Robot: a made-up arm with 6 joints. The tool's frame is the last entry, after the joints. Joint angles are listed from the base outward.
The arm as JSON. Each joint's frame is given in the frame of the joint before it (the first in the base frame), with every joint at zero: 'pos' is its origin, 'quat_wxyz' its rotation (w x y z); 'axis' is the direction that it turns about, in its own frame. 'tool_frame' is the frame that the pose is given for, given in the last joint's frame.
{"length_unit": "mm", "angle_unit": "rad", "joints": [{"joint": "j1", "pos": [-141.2, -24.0, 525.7], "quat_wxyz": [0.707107, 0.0, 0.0, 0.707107], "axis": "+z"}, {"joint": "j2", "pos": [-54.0, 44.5, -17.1], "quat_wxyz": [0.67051, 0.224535, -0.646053, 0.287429], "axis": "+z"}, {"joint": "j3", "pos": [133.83, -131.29, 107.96], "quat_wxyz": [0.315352, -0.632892, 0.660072, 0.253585], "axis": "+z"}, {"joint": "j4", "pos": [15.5, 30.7, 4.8], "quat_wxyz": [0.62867, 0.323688, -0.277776, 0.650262], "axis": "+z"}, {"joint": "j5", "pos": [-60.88, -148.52, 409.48], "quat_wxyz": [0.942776, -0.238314, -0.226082, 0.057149], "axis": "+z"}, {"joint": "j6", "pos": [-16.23, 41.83, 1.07], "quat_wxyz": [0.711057, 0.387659, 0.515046, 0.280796], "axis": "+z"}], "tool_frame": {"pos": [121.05, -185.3, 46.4], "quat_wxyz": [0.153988, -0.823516, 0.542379, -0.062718]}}
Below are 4 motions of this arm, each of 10 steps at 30 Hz.
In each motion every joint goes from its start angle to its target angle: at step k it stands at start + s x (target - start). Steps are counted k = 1, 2, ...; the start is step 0. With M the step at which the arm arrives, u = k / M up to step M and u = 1 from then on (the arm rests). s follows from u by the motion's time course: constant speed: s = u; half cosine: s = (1 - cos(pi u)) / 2; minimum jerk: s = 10 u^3 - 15 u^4 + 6 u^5.
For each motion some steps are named. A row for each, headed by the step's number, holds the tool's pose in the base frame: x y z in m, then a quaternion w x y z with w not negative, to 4 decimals.
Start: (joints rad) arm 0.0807 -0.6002 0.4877 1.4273 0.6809 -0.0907
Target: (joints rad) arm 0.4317 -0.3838 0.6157 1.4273 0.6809 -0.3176
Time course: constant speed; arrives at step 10
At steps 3, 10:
3: -0.2798 -0.0109 0.7258 0.0743 0.6703 -0.7352 -0.0685
10: -0.3236 -0.0831 0.7362 0.0477 0.7230 -0.6890 -0.0179

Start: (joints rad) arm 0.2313 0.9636 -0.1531 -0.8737 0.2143 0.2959
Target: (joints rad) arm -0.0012 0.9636 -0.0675 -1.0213 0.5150 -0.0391
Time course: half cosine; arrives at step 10
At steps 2, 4, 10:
2: -0.3574 -0.2025 0.8249 0.5108 0.6457 0.3354 0.4579
4: -0.3635 -0.1914 0.8437 0.5224 0.6544 0.2782 0.4705
10: -0.3871 -0.1624 0.8888 0.5569 0.6488 0.1332 0.5012

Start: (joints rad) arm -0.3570 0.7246 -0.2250 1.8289 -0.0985 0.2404
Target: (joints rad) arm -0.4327 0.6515 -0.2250 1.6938 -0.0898 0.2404
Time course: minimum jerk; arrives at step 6
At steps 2, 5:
2: -0.4391 -0.1678 0.5676 0.8415 -0.3230 0.4291 -0.0588
5: -0.4434 -0.1296 0.5790 0.8384 -0.2744 0.4661 -0.0679

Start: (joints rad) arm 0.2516 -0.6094 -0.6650 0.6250 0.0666 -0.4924
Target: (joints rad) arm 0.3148 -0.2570 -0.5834 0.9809 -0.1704 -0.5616
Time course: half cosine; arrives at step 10
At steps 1, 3, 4, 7, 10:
1: -0.2897 0.1842 0.8145 0.3531 0.2150 0.8632 0.2898
3: -0.3162 0.1582 0.8178 0.3589 0.1962 0.8596 0.3064
4: -0.3355 0.1374 0.8183 0.3641 0.1818 0.8560 0.3187
7: -0.3902 0.0667 0.8087 0.3862 0.1367 0.8397 0.3564
10: -0.4111 0.0332 0.7987 0.3987 0.1170 0.8297 0.3729

